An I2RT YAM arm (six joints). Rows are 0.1 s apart.
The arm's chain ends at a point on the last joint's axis. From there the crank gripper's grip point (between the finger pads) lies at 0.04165 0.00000 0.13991 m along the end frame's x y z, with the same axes.
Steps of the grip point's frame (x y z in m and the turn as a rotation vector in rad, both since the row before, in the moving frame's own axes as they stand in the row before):
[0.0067, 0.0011, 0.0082, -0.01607, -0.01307, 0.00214]
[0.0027, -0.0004, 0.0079, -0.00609, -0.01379, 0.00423]
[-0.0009, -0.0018, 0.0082, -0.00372, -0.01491, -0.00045]
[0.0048, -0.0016, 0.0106, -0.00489, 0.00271, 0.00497]
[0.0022, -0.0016, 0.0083, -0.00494, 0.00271, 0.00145]
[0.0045, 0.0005, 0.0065, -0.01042, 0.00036, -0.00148]
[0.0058, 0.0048, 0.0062, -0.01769, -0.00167, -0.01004]
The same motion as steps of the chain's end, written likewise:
[0.0085, -0.0012, 0.0077, -0.01607, -0.01307, 0.00214]
[0.0046, -0.0014, 0.0073, -0.00609, -0.01379, 0.00423]
[0.0012, -0.0023, 0.0076, -0.00372, -0.01491, -0.00045]
[0.0044, -0.0025, 0.0107, -0.00489, 0.00271, 0.00497]
[0.0018, -0.0024, 0.0084, -0.00494, 0.00271, 0.00145]
[0.0044, -0.0009, 0.0065, -0.01042, 0.00036, -0.00148]
[0.0060, 0.0027, 0.0061, -0.01769, -0.00167, -0.01004]

